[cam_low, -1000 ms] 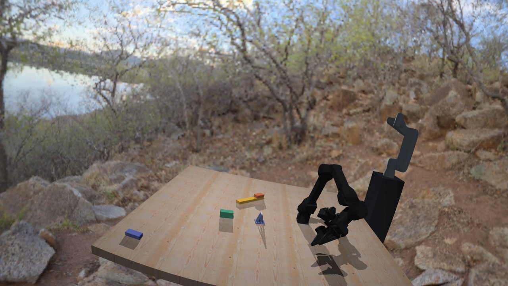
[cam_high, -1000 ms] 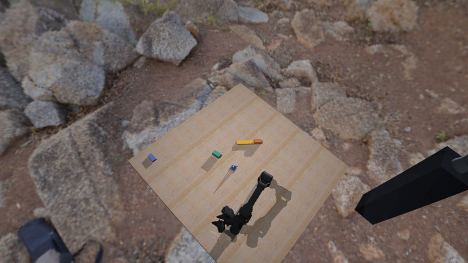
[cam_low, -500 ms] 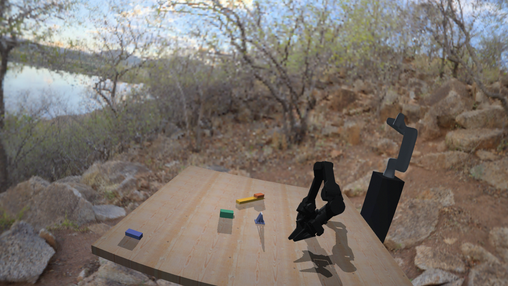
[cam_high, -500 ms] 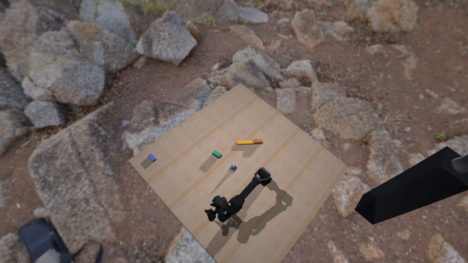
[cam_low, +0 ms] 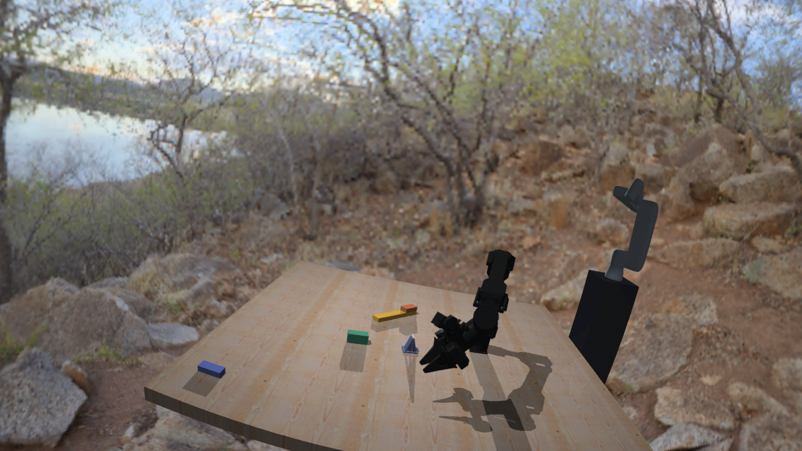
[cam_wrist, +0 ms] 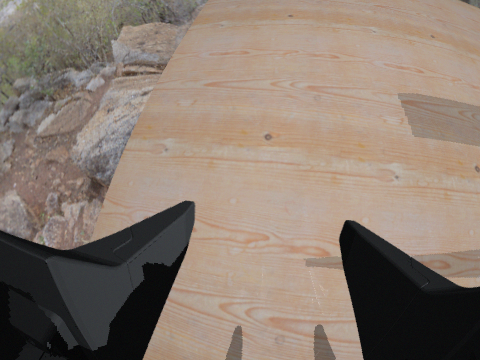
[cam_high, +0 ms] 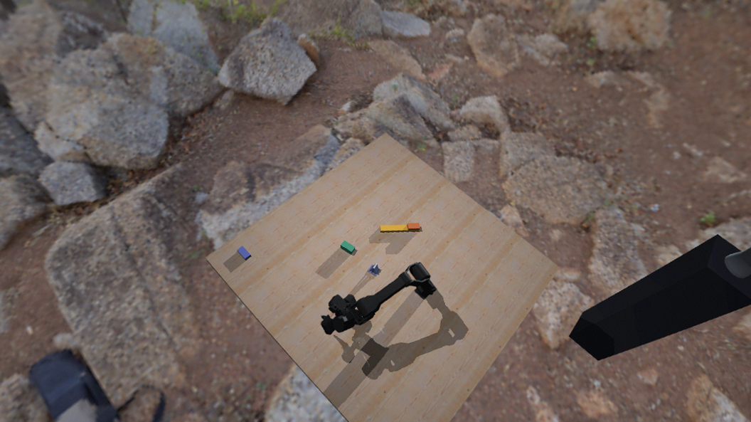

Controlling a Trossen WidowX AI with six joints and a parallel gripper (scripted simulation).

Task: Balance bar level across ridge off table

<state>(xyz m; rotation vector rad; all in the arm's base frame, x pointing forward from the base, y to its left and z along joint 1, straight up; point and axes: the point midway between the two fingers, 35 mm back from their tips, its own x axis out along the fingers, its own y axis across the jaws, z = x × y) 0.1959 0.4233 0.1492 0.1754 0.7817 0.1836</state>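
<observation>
The green block lies 200 mm ahead of my gripper tip, 320 mm to the right of it and 110 mm below it. Also, from my gripper tip: flat blue block: 520 mm ahead, 70 mm to the left, 120 mm below.
</observation>
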